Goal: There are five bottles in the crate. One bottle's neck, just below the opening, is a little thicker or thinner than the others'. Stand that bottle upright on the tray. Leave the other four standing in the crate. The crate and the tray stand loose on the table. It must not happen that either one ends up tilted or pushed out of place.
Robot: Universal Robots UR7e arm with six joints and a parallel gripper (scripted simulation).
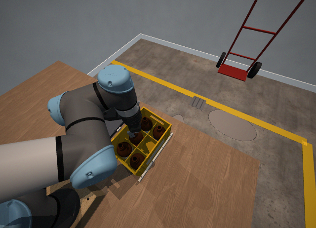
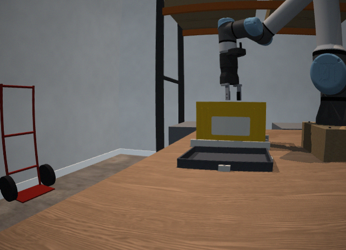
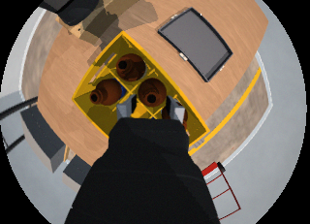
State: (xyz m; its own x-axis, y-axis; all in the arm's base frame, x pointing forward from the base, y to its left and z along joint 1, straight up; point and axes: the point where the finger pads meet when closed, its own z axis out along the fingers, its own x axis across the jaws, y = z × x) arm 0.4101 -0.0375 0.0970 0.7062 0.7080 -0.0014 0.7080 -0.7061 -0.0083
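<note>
Now: hand 4 cm to the left of the yellow crate and 12 cm above it. The rest, counted from my hand: glass bottle: 9 cm behind, 9 cm to the right, 11 cm below; then dark tray: 2 cm behind, 25 cm to the left, 19 cm below.
</note>
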